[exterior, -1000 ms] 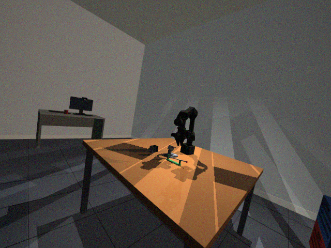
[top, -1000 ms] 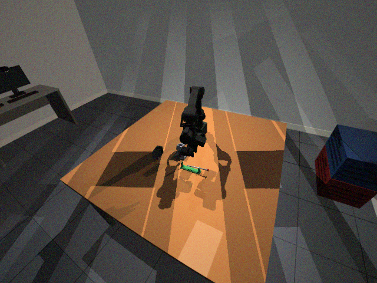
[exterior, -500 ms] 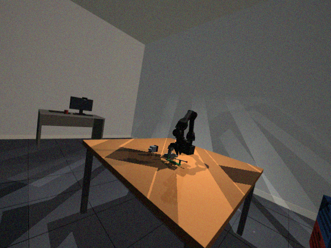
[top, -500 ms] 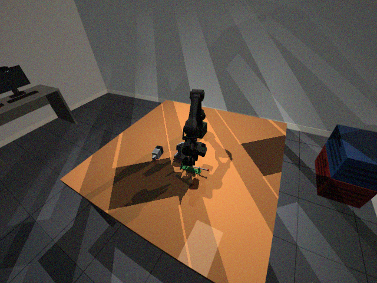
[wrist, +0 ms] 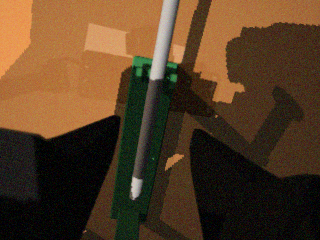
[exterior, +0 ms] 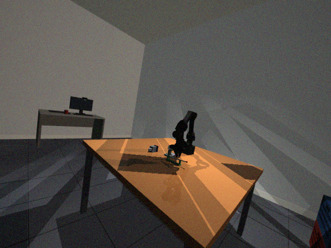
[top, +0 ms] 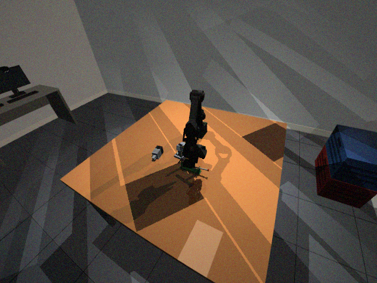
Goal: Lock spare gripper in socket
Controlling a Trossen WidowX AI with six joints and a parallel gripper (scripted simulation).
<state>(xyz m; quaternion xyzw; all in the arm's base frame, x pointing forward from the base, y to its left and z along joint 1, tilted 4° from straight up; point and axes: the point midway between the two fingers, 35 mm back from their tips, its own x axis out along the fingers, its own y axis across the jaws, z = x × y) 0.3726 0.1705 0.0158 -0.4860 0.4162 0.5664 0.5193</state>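
Now: the green mount 4 cm to the right of my gripper tip and 4 cm below it. The rest, counted from my gripper tip: spare gripper 32 cm to the right, 3 cm below, 1 cm ahead.
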